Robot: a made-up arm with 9 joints. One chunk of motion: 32 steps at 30 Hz.
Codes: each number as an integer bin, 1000 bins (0 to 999) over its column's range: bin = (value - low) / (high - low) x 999, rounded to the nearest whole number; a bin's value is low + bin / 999 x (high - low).
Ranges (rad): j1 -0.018..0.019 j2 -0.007..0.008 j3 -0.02..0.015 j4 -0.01..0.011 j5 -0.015..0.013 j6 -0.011..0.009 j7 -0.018..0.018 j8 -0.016..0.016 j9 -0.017..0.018
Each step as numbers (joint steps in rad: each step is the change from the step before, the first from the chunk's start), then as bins.
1 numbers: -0.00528 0.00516 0.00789 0.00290 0.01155 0.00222 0.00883 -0.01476 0.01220
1 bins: 343 810 796 614 947 660 745 39 833
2 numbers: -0.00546 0.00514 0.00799 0.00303 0.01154 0.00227 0.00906 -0.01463 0.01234
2 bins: 339 809 799 620 947 663 751 43 837
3 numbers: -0.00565 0.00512 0.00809 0.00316 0.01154 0.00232 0.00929 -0.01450 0.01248
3 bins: 333 807 802 626 947 665 757 47 841
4 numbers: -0.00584 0.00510 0.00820 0.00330 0.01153 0.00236 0.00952 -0.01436 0.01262
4 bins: 328 806 805 633 947 667 764 51 845
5 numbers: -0.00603 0.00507 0.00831 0.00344 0.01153 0.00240 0.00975 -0.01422 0.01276
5 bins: 323 804 808 639 947 669 770 56 849
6 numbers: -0.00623 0.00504 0.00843 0.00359 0.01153 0.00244 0.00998 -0.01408 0.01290
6 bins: 318 802 811 646 947 671 776 60 853
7 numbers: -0.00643 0.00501 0.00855 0.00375 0.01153 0.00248 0.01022 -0.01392 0.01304
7 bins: 312 800 815 654 947 673 783 65 857
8 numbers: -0.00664 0.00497 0.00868 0.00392 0.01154 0.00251 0.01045 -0.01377 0.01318
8 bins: 307 797 819 662 947 675 789 70 861
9 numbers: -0.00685 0.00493 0.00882 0.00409 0.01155 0.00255 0.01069 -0.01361 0.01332
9 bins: 301 795 823 670 947 677 796 75 865
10 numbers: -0.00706 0.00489 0.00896 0.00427 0.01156 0.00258 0.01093 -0.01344 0.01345
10 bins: 295 792 827 679 948 678 803 80 869
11 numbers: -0.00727 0.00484 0.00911 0.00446 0.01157 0.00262 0.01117 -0.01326 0.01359
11 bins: 290 789 831 688 948 680 809 86 873
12 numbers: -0.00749 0.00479 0.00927 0.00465 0.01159 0.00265 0.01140 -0.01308 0.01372
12 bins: 284 785 835 697 949 682 816 91 877
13 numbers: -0.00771 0.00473 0.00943 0.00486 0.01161 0.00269 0.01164 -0.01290 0.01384
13 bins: 278 781 840 707 949 684 823 97 880
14 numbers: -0.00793 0.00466 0.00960 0.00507 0.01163 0.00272 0.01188 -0.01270 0.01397
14 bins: 272 777 845 717 950 685 829 103 884
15 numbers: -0.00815 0.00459 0.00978 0.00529 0.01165 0.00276 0.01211 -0.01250 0.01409
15 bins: 266 772 850 727 951 687 836 109 887
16 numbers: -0.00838 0.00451 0.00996 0.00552 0.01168 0.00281 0.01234 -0.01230 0.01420
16 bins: 260 767 855 738 952 690 842 116 891
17 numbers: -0.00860 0.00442 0.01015 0.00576 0.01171 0.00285 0.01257 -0.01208 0.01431
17 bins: 254 761 861 750 953 692 848 122 894
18 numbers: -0.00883 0.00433 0.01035 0.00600 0.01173 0.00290 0.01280 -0.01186 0.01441
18 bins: 248 755 866 761 954 694 855 129 897
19 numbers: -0.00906 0.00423 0.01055 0.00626 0.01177 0.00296 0.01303 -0.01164 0.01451
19 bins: 241 748 872 774 955 697 861 136 899
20 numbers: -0.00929 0.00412 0.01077 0.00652 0.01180 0.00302 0.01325 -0.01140 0.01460
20 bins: 235 741 878 786 956 700 867 144 902
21 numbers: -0.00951 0.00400 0.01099 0.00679 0.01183 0.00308 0.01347 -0.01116 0.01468
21 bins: 229 733 885 799 957 703 873 151 904
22 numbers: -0.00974 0.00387 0.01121 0.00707 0.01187 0.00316 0.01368 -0.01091 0.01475
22 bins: 223 724 891 812 959 707 879 159 906
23 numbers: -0.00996 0.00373 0.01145 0.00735 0.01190 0.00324 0.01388 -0.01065 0.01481
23 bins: 217 715 898 825 960 711 885 167 908
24 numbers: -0.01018 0.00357 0.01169 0.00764 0.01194 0.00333 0.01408 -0.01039 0.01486
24 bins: 211 704 905 839 961 716 890 175 909
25 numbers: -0.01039 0.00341 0.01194 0.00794 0.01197 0.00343 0.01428 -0.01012 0.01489
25 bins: 205 693 912 853 962 721 896 184 910
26 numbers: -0.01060 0.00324 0.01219 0.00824 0.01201 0.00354 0.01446 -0.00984 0.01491
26 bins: 200 682 919 868 964 726 901 192 911
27 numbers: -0.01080 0.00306 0.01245 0.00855 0.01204 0.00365 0.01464 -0.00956 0.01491
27 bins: 194 670 926 882 965 732 906 201 911
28 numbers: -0.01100 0.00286 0.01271 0.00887 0.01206 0.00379 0.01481 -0.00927 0.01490
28 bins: 189 657 934 898 965 739 910 210 911
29 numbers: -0.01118 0.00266 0.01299 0.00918 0.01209 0.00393 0.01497 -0.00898 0.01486
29 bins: 184 643 942 912 967 746 915 219 909
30 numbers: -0.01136 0.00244 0.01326 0.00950 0.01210 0.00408 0.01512 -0.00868 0.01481
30 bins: 179 629 949 928 967 753 919 229 908
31 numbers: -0.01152 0.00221 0.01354 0.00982 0.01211 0.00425 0.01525 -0.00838 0.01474
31 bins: 175 613 957 943 967 762 923 238 906
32 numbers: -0.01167 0.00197 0.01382 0.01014 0.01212 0.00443 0.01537 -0.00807 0.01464
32 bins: 171 597 965 958 968 771 926 248 903
